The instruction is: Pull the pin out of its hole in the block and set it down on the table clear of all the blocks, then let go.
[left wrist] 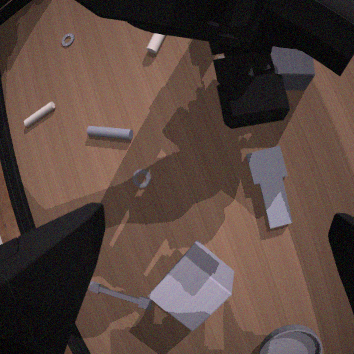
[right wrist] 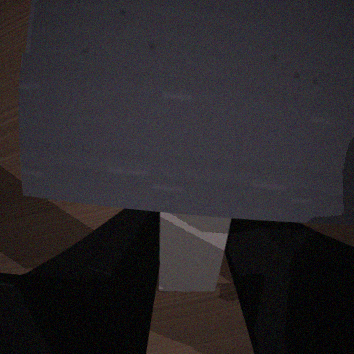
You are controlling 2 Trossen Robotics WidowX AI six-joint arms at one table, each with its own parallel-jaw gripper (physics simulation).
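Places are measured from the left arm's base along level axes (x ahead, y left, z up), in millimetres.
Pixels of known places: left gripper, between the fingertips: [left wrist: 223, 222]; right gripper, between the fingertips: [left wrist: 239, 65].
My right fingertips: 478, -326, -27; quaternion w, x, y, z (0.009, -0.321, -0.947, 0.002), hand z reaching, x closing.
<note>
For each thing: its top centre in the pictures, then the offset to it from my right fingertips, as dx, dy, dz. "pt": a spot on its surface instead.
- blue-grey block, centre of its top: [right wrist: 255, 6] [left wrist: 284, 48] -37, -38, +47
- pale grey pin, centre of its top: [right wrist: 198, 223] -5, -6, +25
- T-shaped grey piece, centre of its top: [left wrist: 272, 187] -131, +87, +1
- pale angular block, centre of its top: [left wrist: 187, 295] -143, +230, +67
- thin grey bar, centre of its top: [left wrist: 118, 295] -90, +340, -8
- round dish, a spot on its surface: [left wrist: 291, 345] pt -316, +219, -11
- grey cylinder, centre of its top: [left wrist: 106, 131] +74, +179, +1
A blue-grey block [left wrist: 296, 62] [right wrist: 185, 120] fills the upper part of the right wrist view and stands beside the right arm at the upper right of the left wrist view. The pale grey pin [right wrist: 190, 267] sticks out of the block's near side. My right gripper [right wrist: 189, 203] is shut on the pin, one finger against each side, close to the block's face. The pin's part inside the block is hidden. My left gripper [left wrist: 223, 222] is open and empty, above the table and away from the block.
The left wrist view shows a T-shaped grey piece [left wrist: 270, 185], a pale angular block [left wrist: 192, 290], a thin grey bar [left wrist: 120, 295], a round dish [left wrist: 291, 345], a grey cylinder [left wrist: 110, 133], white rods [left wrist: 39, 114] [left wrist: 156, 43] and rings [left wrist: 135, 178] [left wrist: 63, 41].
</note>
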